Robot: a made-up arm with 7 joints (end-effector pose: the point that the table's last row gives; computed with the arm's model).
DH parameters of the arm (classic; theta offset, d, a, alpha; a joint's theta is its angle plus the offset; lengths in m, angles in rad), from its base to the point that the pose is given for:
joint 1: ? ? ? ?
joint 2: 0 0 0 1.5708
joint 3: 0 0.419 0.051 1.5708
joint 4: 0 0 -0.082 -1.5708
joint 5: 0 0.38 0 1.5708
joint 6: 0 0 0.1 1.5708
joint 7: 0 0 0 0
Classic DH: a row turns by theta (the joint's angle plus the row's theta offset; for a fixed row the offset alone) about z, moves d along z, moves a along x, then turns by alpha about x.
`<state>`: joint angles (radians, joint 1 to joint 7).
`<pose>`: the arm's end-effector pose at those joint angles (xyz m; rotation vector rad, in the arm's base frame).
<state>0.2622 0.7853 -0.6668 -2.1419 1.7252 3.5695 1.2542</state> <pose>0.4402 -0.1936 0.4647 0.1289 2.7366 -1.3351</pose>
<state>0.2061 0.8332 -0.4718 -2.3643 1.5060 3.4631 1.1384</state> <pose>0.4007 -0.1687 0.3771 0.5263 -2.7628 0.9332</pose>
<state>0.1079 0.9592 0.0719 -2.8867 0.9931 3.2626 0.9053</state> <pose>0.2463 -0.0368 0.2509 1.6902 -1.9107 -0.3909</pose>
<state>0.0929 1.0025 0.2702 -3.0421 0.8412 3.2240 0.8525</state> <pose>0.1867 0.0087 0.2512 1.9265 -1.5015 -0.7733</pose>
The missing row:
joint 1: 0 0.425 0 -1.5708
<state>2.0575 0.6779 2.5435 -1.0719 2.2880 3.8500 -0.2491</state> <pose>-0.2903 0.0716 1.0323 1.3875 0.9614 -2.1513</pose>
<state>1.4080 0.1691 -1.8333 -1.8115 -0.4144 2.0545 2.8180</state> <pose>0.5077 -0.1311 0.8675 -0.0919 2.9460 -0.9356</pose>
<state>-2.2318 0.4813 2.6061 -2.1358 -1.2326 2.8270 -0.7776</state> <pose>0.2798 0.1040 0.8903 1.0719 1.6973 1.0028</pose>
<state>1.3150 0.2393 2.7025 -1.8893 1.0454 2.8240 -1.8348</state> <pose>-0.3442 -0.2119 0.9217 1.4389 -1.1037 0.3952</pose>
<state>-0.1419 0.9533 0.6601 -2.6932 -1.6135 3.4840 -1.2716</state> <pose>0.2374 0.2093 0.3786 0.0798 -2.3574 -0.9106</pose>
